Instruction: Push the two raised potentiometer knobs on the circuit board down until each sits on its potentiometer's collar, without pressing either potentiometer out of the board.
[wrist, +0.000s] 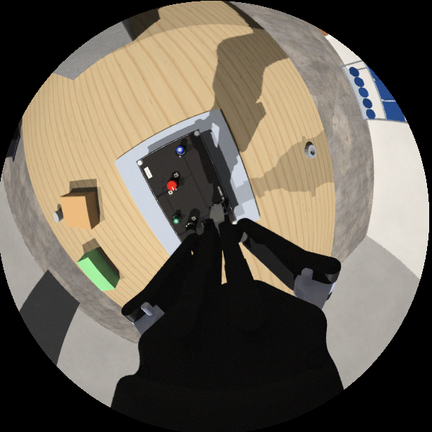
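The dark circuit board (200, 182) lies in a pale grey tray (131, 172) near the middle of the wrist view. A blue knob (180, 150) stands near its far end, a red knob (172, 185) near the left middle, and a green knob (176, 219) nearer the gripper. A dark round part (191, 226) shows beside the green one, partly hidden by a finger. How high each knob sits on its collar is too small to tell. My gripper (218, 213) is shut and empty, its tips over the board's near right part; whether they touch anything is hidden.
An orange block (80, 210) and a green block (98, 270) stand left of the tray on the wooden table top (150, 85). A small grey cylinder (57, 216) is beside the orange block. A grey ring-like part (311, 150) is at the right.
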